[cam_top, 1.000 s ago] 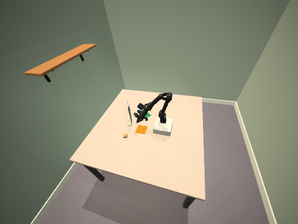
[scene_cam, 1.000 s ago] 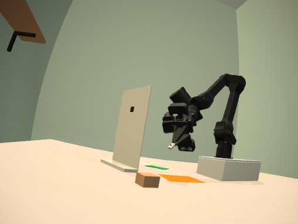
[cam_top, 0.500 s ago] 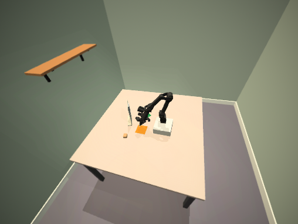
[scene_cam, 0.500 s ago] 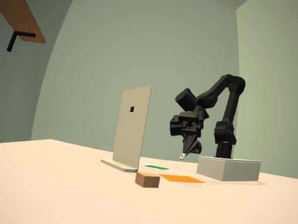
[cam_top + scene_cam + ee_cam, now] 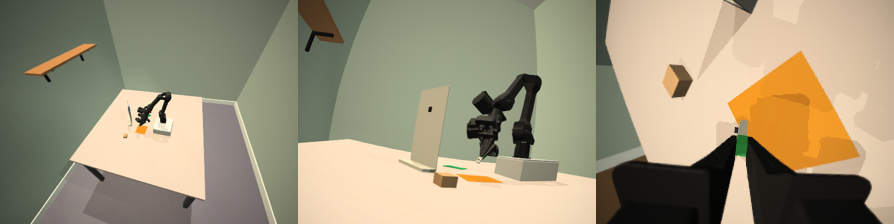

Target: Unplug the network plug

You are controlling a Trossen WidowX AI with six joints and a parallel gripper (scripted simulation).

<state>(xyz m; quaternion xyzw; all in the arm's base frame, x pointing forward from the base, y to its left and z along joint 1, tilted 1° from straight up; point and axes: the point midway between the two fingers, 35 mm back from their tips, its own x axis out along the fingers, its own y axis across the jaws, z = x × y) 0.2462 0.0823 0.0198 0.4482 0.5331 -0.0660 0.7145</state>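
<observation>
The orange square is 7 cm below my gripper tip and 1 cm behind it. Round my gripper tip: beige panel: 16 cm ahead, 13 cm to the right, 6 cm above; then network plug: right at my gripper tip; then brown block: 15 cm ahead, 12 cm to the left, 6 cm below.
</observation>
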